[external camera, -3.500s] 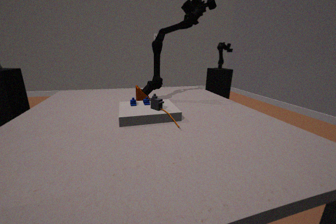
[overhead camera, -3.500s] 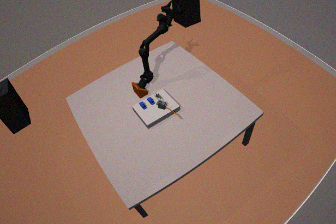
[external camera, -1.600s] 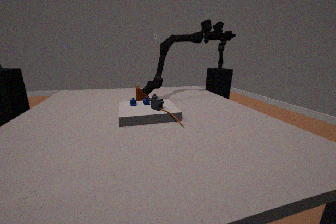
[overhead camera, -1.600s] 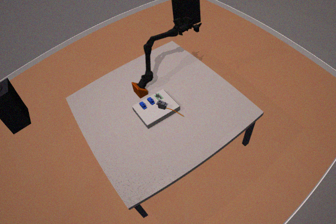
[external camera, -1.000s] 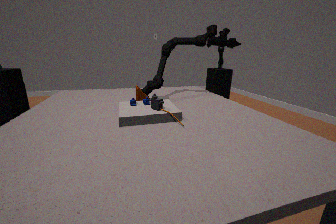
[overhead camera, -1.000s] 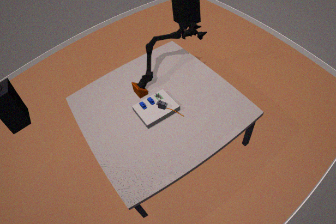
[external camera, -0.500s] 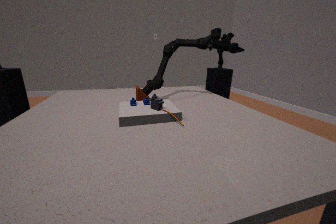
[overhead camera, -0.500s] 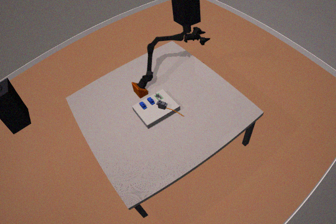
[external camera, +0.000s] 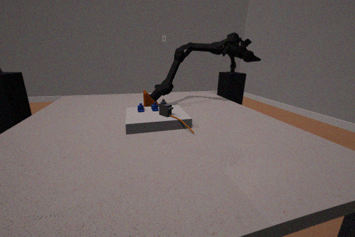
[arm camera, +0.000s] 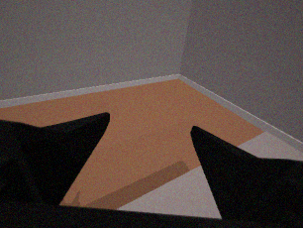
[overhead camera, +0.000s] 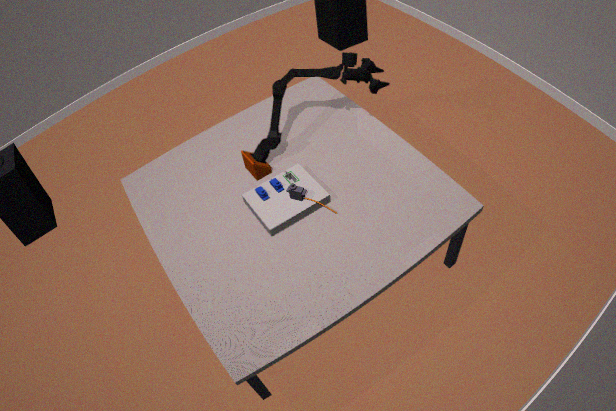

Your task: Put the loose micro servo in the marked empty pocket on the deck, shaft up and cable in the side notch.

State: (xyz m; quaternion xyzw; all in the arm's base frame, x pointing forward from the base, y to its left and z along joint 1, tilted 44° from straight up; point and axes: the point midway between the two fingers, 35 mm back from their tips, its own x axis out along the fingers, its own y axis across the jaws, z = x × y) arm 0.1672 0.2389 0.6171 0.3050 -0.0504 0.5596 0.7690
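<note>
Now: gripper tip 12 cm short of the white deck, 65 cm to the left of it and 31 cm above it.
</note>
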